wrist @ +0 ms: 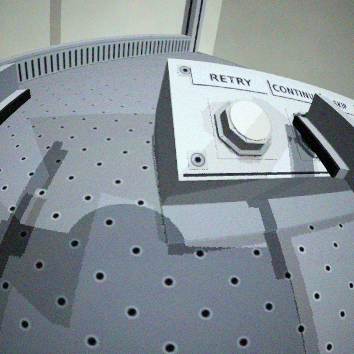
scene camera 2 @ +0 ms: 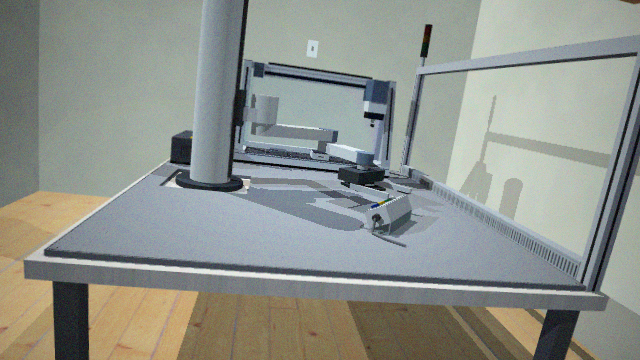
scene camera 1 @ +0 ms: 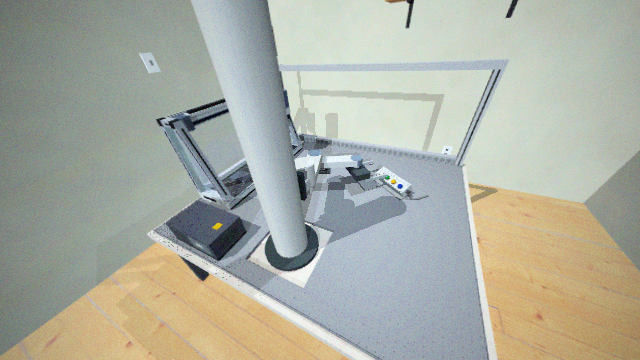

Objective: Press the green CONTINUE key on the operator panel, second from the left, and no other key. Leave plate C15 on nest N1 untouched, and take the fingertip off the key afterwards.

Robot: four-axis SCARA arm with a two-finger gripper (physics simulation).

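Frame: origin at the arm's base, x up, y right, z ahead, level; metres.
Seen in the pictures: gripper, fingertip midpoint: [wrist: 162, 80] [scene camera 2: 400, 193] [scene camera 1: 379, 168]; arm's base at its link origin: [scene camera 2: 209, 183] [scene camera 1: 292, 245].
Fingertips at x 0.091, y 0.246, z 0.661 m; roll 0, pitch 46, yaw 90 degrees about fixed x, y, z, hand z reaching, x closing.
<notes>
Pixels of each thing's top centre, then the offset from my fingertips to it. "spot": a spot on its surface instead.
- operator panel at its top centre: [wrist: 328, 95] [scene camera 2: 391, 198] [scene camera 1: 393, 175] dy +0.097, dx +0.006, dz -0.062 m
- white RETRY key at its top centre: [wrist: 251, 105] dy +0.024, dx -0.004, dz -0.035 m
- yellow key at its top centre: [scene camera 1: 393, 180] dy +0.104, dx -0.004, dz -0.095 m
- blue key at its top centre: [scene camera 1: 400, 184] dy +0.144, dx -0.004, dz -0.125 m
- dark box at a spot on its surface: [scene camera 1: 205, 227] spot: dy -0.591, dx +0.037, dz -0.807 m
The operator panel [scene camera 1: 407, 188] [scene camera 2: 400, 214] [wrist: 195, 120] is a white sloped box. Its green CONTINUE key [scene camera 1: 387, 177] is second from the left, beside the white RETRY key [wrist: 250, 120]. My gripper [scene camera 1: 380, 169] [scene camera 2: 399, 192] [wrist: 162, 80] is open, with nothing between its fingers. In the wrist view one finger stands over the CONTINUE key and hides most of it; a thin green edge and part of the collar show. Whether the fingertip touches the key or the key is down, I cannot tell. The other finger is left of the panel. I cannot identify plate C15 or nest N1.
The yellow key [scene camera 1: 393, 182] and blue key [scene camera 1: 400, 186] are right of the green one. A cable leaves the panel's right end. The arm's column [scene camera 1: 260, 125] [scene camera 2: 215, 95], a dark box [scene camera 1: 205, 227], a gantry frame and a guard frame [scene camera 1: 400, 65] stand on the table.
</notes>
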